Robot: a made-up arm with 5 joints.
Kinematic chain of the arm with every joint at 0, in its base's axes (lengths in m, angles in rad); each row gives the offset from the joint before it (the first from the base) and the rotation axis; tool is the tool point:
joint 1: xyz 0 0 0.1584 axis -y
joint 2: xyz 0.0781 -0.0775 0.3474 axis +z
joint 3: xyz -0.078 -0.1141 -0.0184 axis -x
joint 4: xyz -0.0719 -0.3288 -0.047 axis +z
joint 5: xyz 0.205 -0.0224 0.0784 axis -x
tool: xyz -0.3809 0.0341 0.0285
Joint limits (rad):
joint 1: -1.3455..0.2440
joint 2: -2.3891..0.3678
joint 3: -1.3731..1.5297
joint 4: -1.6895..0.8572
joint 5: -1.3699..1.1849
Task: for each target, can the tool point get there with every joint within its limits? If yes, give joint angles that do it. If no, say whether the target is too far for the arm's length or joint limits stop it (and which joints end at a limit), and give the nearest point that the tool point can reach.
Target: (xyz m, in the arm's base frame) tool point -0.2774 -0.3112 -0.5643
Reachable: no: joint limits stop it (at a limit: joint 1, joint 3, joint 4, joint 5) | nearest point -0.2127 -0.2260 -0.0366 | short by 0.538 m
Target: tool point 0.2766 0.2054 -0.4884
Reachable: no: joint limits stop it (at a limit: joint 1, joint 2, joint 3, joint 5) | nearest point 0.1120 0.2661 -0.0079 | short by 0.512 m
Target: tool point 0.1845 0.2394 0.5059
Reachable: yes | joints -0.9183 -1.8105 -0.2402 -1.0294 -0.6249
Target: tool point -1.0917 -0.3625 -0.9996
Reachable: no: too far | nearest point -0.4112 -0.1796 0.0325 | short by 1.250 m
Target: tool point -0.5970 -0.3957 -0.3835
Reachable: no: joint limits stop it (at a limit: joint 1, joint 4, joint 5) | nearest point -0.3668 -0.2655 0.0268 | short by 0.488 m
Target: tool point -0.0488 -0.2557 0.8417
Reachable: yes | joints -0.4098 -0.2973 0.7985 -0.0653 -0.3997
